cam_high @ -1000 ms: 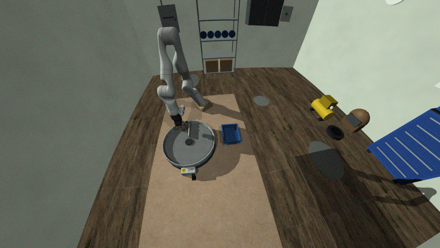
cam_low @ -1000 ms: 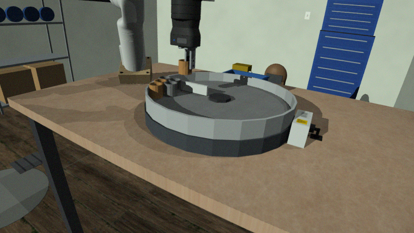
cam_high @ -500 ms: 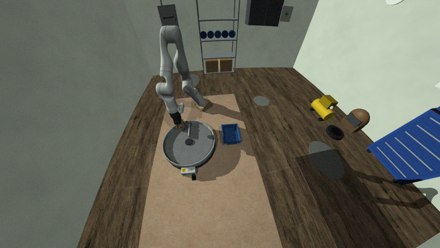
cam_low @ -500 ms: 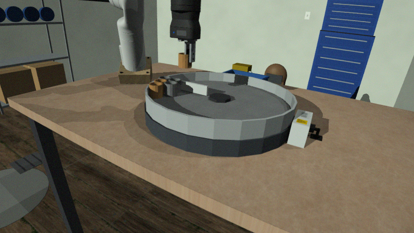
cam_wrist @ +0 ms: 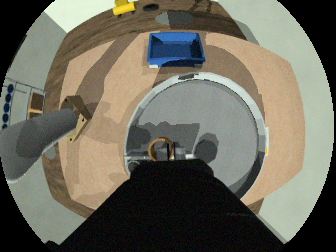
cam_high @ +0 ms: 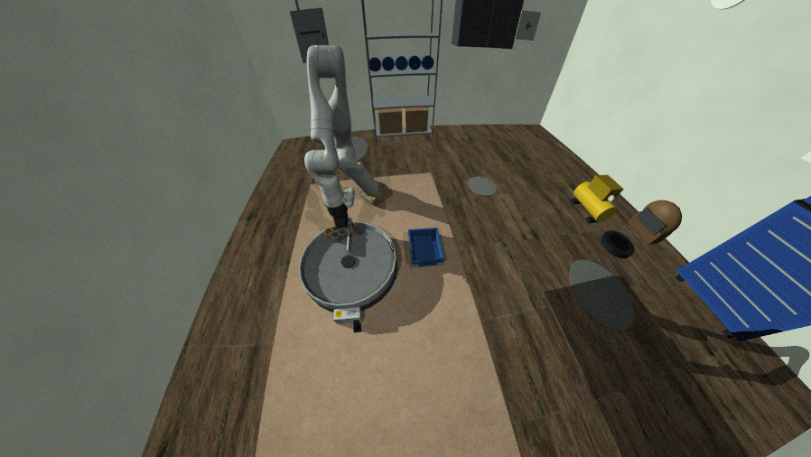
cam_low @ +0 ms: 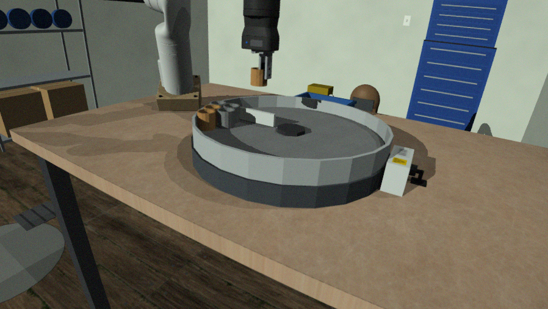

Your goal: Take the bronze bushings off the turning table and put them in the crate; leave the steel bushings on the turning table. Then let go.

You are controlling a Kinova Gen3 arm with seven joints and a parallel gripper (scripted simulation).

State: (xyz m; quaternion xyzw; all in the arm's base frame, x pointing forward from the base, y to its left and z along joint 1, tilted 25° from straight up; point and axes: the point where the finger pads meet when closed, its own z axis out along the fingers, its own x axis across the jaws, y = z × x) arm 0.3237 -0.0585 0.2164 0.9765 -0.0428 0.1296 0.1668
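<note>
Right now my hand is 80 mm short of the blue crate, 320 mm to the right of it and 150 mm above it. Round my hand: grey turning table 90 mm ahead, 40 mm to the right, 120 mm below.
</note>
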